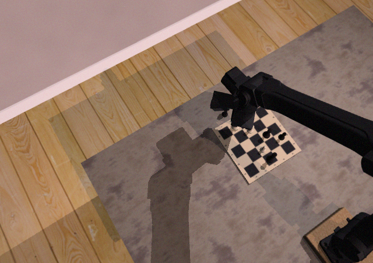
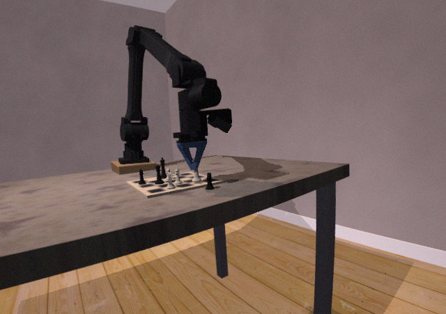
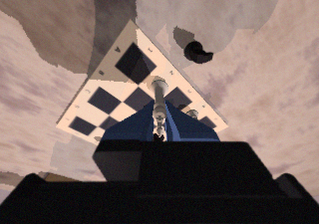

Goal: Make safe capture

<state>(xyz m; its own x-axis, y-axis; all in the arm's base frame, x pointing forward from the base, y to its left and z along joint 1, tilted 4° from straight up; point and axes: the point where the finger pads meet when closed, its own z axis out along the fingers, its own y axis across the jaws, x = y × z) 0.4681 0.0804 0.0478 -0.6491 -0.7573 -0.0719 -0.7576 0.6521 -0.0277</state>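
My hand is 10 mm above the tall white piece. From my hand the other things lie so: black piece: 70 mm behind, 80 mm to the right, 20 mm below; chessboard: 70 mm behind, 40 mm to the right, 50 mm below.
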